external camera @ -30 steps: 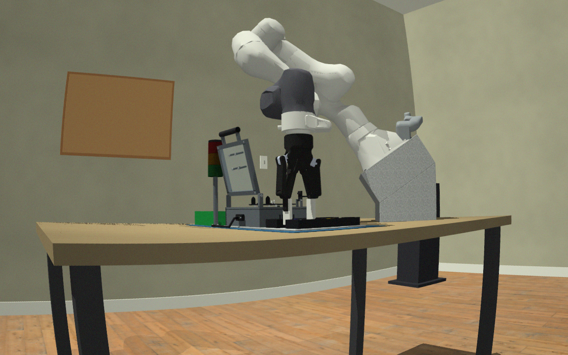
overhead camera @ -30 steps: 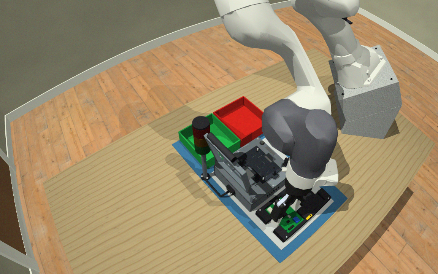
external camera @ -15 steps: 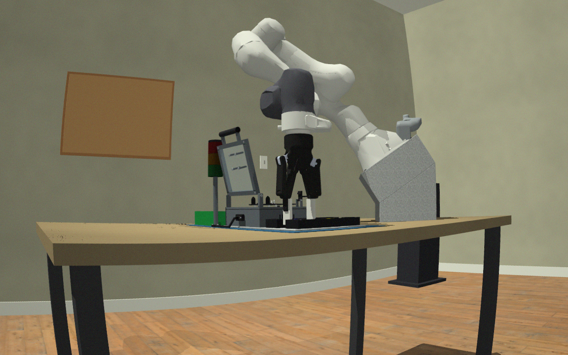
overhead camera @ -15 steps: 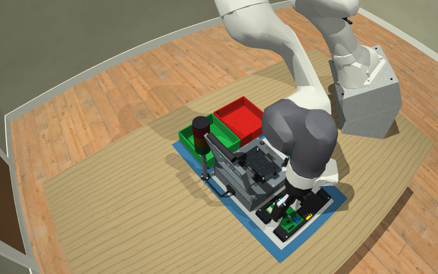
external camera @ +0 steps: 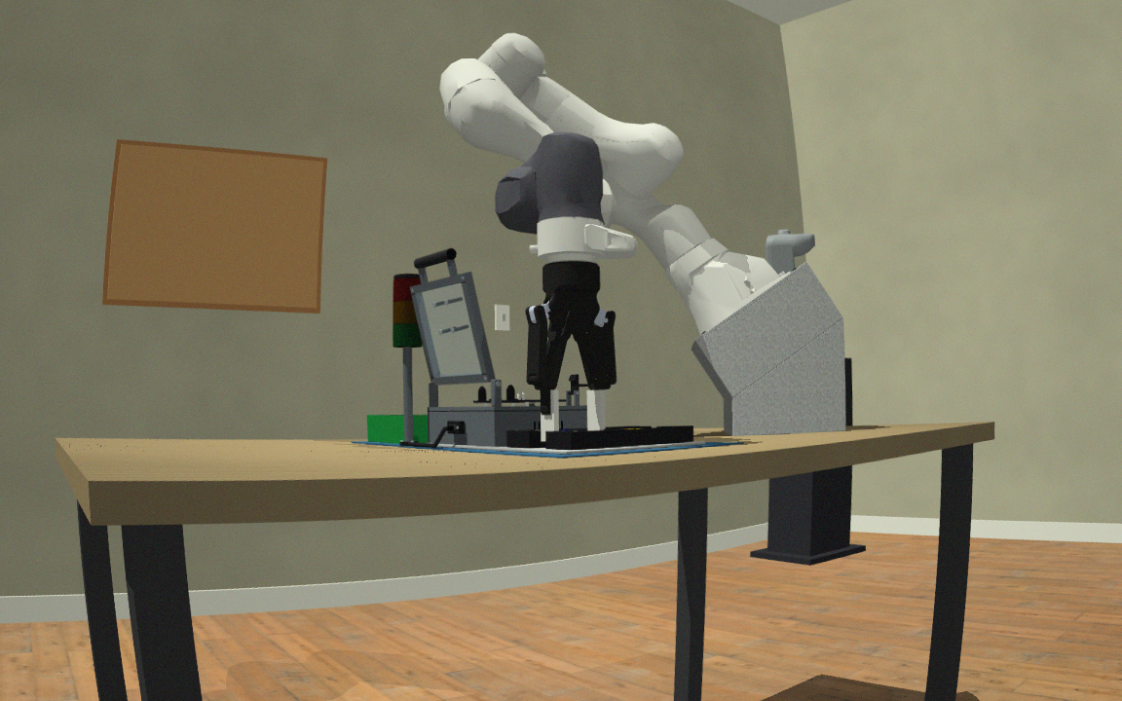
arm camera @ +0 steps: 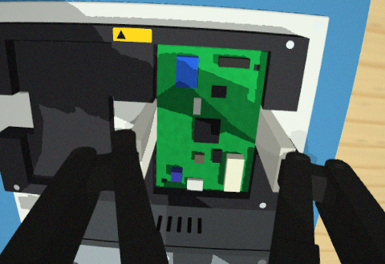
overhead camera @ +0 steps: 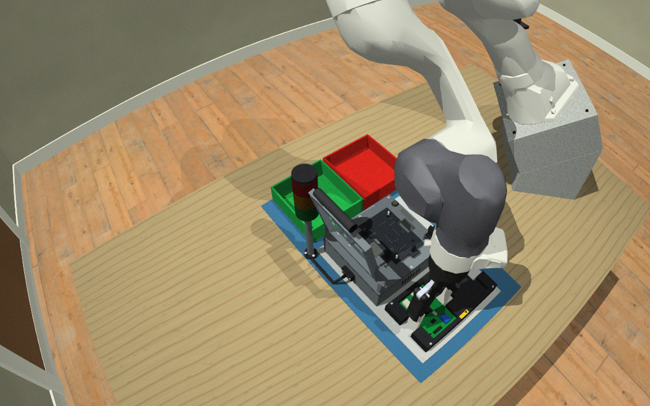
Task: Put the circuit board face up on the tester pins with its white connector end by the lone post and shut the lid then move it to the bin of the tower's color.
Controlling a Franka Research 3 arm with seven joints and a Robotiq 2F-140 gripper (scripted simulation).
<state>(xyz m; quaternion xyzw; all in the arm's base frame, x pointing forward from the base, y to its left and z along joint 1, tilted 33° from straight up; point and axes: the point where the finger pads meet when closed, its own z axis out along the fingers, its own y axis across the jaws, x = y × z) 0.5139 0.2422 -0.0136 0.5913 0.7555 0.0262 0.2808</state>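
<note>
My gripper is now 20 mm above the green circuit board. Round my hand: clear lid: 110 mm ahead, 160 mm to the right, 140 mm above; then latch hook: 80 mm behind, 130 mm to the right, 50 mm above; then tester plate: 10 mm behind, 170 mm to the right, 30 mm above.
</note>
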